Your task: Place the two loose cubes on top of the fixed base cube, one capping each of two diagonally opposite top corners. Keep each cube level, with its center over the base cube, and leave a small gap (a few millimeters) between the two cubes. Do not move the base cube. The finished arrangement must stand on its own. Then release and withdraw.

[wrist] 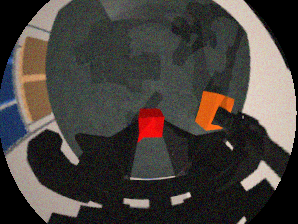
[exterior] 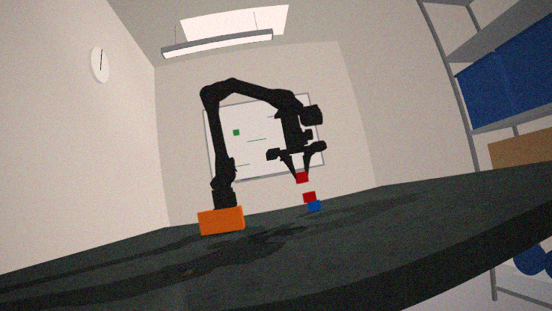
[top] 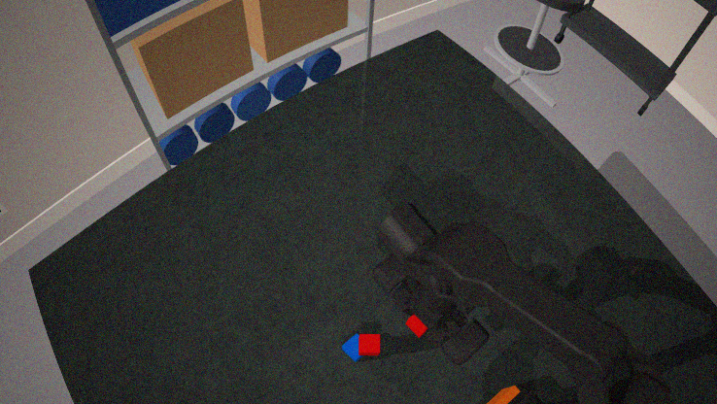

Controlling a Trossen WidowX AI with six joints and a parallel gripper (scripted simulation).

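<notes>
The blue cube lies 100 mm to the left of my gripper tip, 100 mm below it and 30 mm ahead of it.
</notes>
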